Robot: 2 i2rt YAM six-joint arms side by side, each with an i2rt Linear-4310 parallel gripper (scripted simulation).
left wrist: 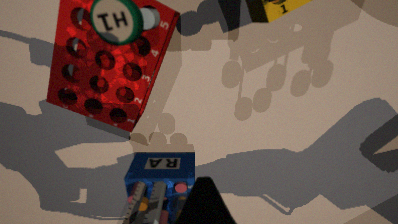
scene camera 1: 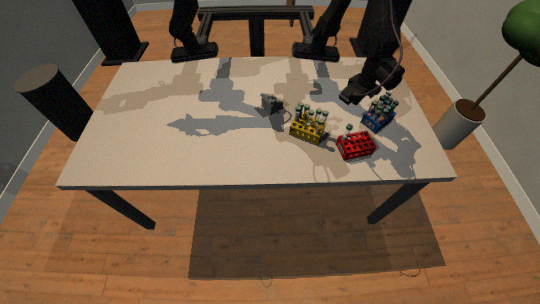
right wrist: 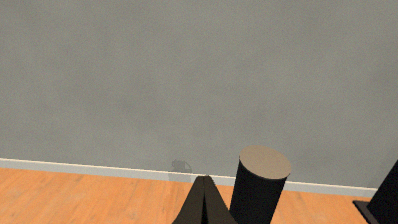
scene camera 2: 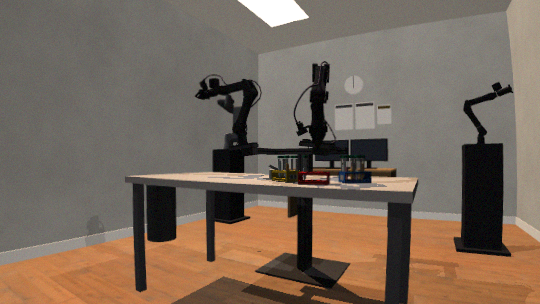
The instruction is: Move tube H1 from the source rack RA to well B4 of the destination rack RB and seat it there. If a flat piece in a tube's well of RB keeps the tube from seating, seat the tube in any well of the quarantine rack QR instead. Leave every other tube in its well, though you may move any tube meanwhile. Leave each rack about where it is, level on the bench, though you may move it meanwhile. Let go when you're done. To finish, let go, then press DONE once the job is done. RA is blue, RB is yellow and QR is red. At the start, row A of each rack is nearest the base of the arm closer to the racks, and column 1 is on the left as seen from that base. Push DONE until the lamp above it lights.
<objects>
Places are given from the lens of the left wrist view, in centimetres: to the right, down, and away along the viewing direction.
red rack QR [left wrist: 84, 83]: -11, -3, 18
</objects>
